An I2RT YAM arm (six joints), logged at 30 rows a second.
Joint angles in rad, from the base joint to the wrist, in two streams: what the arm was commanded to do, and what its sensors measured. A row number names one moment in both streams.
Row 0, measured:
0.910 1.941 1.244 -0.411 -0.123 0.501
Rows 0 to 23, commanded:
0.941 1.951 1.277 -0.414 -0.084 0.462
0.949 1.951 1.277 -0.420 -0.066 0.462
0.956 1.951 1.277 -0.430 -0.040 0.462
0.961 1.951 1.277 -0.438 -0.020 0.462
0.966 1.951 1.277 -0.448 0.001 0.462
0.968 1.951 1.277 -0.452 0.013 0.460
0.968 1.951 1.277 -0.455 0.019 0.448
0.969 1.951 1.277 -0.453 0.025 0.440
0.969 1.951 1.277 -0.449 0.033 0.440
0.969 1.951 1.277 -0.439 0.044 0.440
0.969 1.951 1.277 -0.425 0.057 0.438
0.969 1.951 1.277 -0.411 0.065 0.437
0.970 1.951 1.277 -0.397 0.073 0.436
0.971 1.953 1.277 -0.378 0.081 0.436
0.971 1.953 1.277 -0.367 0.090 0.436
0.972 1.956 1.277 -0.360 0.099 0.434
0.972 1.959 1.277 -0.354 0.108 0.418
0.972 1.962 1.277 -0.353 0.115 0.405
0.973 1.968 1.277 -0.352 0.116 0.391
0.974 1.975 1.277 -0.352 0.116 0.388
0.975 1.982 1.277 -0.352 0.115 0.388
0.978 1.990 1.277 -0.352 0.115 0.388
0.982 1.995 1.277 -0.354 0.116 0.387
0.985 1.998 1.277 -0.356 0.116 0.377
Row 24, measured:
0.971 1.971 1.252 -0.359 0.093 0.408
